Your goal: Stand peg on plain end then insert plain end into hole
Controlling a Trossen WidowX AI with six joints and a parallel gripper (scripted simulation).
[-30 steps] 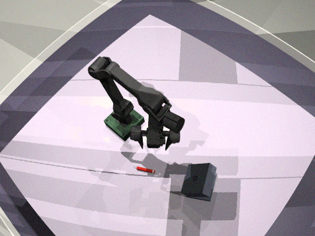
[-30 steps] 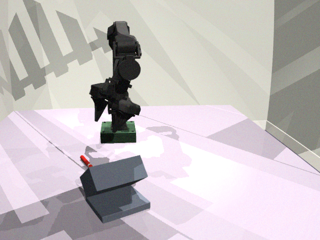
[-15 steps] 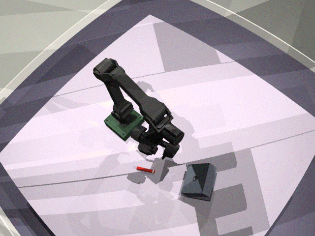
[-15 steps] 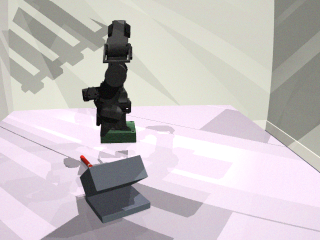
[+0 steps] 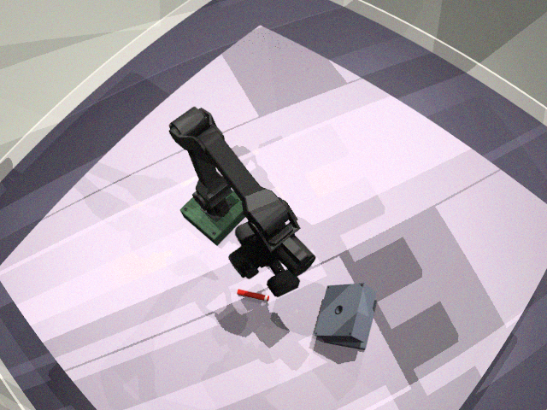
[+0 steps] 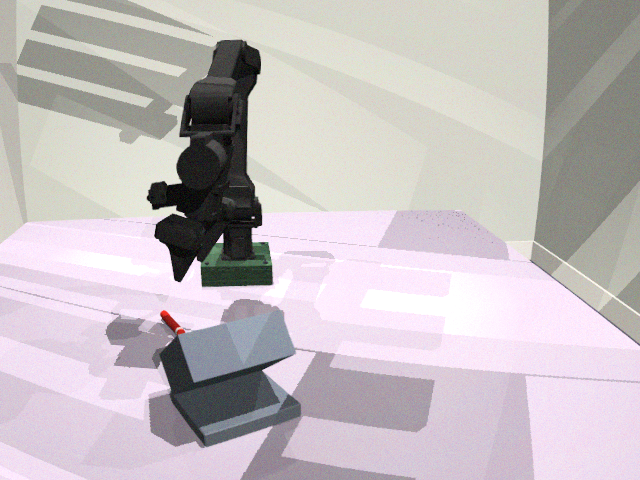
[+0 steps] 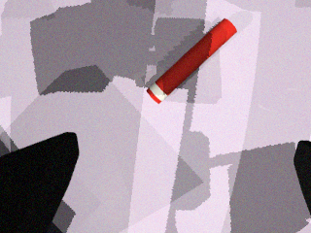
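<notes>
My gripper tip is 100 mm above the red peg and 30 mm to the left of it. Round my gripper tip: flat grey base plate 220 mm ahead, 90 mm below, 60 mm to the left; grey sloped panel 210 mm ahead, 50 mm to the left, 30 mm below.
</notes>
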